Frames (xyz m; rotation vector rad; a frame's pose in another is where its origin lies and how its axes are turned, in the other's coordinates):
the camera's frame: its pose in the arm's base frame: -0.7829 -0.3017 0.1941 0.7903 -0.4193 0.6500
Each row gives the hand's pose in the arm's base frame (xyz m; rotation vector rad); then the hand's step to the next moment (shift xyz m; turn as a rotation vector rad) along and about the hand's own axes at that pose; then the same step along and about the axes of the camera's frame.
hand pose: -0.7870 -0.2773 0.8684 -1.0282 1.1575 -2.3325
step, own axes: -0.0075 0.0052 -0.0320 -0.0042 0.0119 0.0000
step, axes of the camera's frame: -0.0182 0.0117 -0.0253 -0.0063 -0.0102 -0.0038
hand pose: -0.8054 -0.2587 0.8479 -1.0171 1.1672 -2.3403
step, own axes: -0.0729 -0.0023 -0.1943 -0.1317 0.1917 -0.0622
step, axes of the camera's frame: -0.0725 0.0837 -0.1756 -0.1072 -0.1544 -0.1504
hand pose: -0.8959 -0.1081 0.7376 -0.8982 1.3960 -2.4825
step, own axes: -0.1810 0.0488 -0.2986 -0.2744 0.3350 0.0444
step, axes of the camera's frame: -0.0560 0.0404 -0.3457 -0.1096 -0.3812 -0.1794
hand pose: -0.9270 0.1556 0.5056 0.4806 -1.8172 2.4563
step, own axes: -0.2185 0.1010 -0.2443 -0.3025 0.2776 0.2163
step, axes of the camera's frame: 0.0587 -0.0800 -0.3283 -0.0545 -0.4603 -0.0233
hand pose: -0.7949 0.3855 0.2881 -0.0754 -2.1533 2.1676
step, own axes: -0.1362 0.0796 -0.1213 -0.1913 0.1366 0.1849
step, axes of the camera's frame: 0.0983 -0.0845 -0.1510 -0.0325 -0.2935 0.0471
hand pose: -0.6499 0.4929 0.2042 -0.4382 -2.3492 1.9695
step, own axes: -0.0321 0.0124 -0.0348 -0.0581 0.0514 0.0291
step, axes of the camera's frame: 0.0395 -0.0133 -0.0257 0.0035 -0.0821 -0.0103
